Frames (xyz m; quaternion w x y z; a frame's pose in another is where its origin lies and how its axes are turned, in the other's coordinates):
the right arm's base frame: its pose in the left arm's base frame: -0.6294 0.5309 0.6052 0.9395 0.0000 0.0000 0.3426
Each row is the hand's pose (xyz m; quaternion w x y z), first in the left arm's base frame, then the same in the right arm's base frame.
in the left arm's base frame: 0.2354 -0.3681 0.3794 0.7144 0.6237 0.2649 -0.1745
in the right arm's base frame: 0.0831 -1.2447 -0.2258 0.6114 0.6767 0.0352 -0.4087
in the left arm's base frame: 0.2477 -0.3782 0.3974 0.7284 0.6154 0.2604 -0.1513
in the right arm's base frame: 0.0860 -1.2603 -0.2078 0.6325 0.6674 0.0338 -0.3917
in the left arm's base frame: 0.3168 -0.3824 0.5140 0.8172 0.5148 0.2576 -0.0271
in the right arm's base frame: 0.1362 -1.3080 -0.0912 0.7585 0.5719 0.0656 -0.3054
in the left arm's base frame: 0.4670 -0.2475 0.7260 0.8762 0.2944 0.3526 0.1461
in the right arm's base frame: 0.3380 -1.3015 0.1208 0.8732 0.3974 0.2304 -0.1629
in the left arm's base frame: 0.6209 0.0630 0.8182 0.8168 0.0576 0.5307 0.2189
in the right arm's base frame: 0.6556 -1.1629 0.2130 0.8423 0.2359 0.4788 -0.0742
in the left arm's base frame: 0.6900 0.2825 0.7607 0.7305 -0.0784 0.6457 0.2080
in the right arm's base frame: 0.8498 -1.0394 0.1555 0.7576 0.1476 0.6335 -0.0549
